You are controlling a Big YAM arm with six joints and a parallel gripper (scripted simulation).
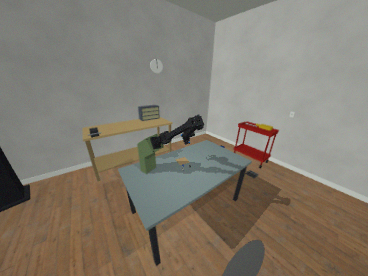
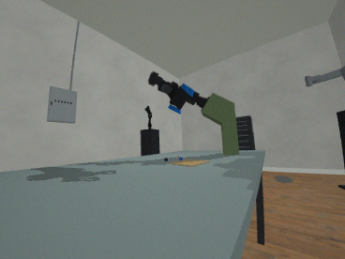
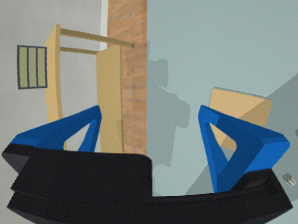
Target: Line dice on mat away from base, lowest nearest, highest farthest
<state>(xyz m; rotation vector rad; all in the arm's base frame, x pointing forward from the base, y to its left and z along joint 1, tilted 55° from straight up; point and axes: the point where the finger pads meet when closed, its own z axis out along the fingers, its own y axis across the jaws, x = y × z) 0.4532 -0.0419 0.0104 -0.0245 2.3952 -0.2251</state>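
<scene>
The black die is 270 mm below my hand, 160 mm to the right of it and 100 mm behind it. From my hand the other things lie so: blue die 270 mm below, 140 mm behind, 90 mm to the right; white die 270 mm below, 200 mm behind, 140 mm to the right; tan mat 270 mm below, 60 mm behind, 10 mm to the right.
</scene>
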